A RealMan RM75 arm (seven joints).
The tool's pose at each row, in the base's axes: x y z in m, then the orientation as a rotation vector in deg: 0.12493 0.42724 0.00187 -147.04 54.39 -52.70; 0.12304 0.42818 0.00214 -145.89 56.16 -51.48; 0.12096 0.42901 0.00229 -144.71 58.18 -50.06; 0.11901 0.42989 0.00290 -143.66 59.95 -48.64; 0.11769 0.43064 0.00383 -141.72 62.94 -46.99; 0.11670 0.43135 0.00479 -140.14 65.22 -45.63; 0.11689 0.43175 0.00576 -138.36 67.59 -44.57; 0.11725 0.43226 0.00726 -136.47 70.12 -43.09; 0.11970 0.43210 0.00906 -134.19 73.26 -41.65; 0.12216 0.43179 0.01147 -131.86 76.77 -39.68; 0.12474 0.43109 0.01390 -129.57 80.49 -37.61; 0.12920 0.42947 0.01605 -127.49 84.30 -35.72; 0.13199 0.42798 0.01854 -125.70 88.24 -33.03
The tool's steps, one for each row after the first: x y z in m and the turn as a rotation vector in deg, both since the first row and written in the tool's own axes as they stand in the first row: -0.00160 0.00011 -0.00140 0.10 -0.58 1.68; -0.00329 0.00045 -0.00283 0.07 -1.25 3.54; -0.00473 0.00049 -0.00453 0.03 -1.95 5.20; -0.00555 0.00017 -0.00608 0.01 -2.59 7.97; -0.00614 -0.00029 -0.00744 0.02 -3.15 10.15; -0.00583 -0.00110 -0.00805 0.09 -3.47 12.42; -0.00525 -0.00231 -0.00897 0.09 -4.03 14.91; -0.00285 -0.00417 -0.00878 -0.03 -4.43 17.88; -0.00006 -0.00619 -0.00906 -0.45 -5.08 21.15; 0.00307 -0.00799 -0.00929 -1.14 -5.72 24.49; 0.00777 -0.00990 -0.00812 -2.16 -6.16 27.70; 0.01157 -0.01123 -0.00827 -3.64 -7.08 30.91
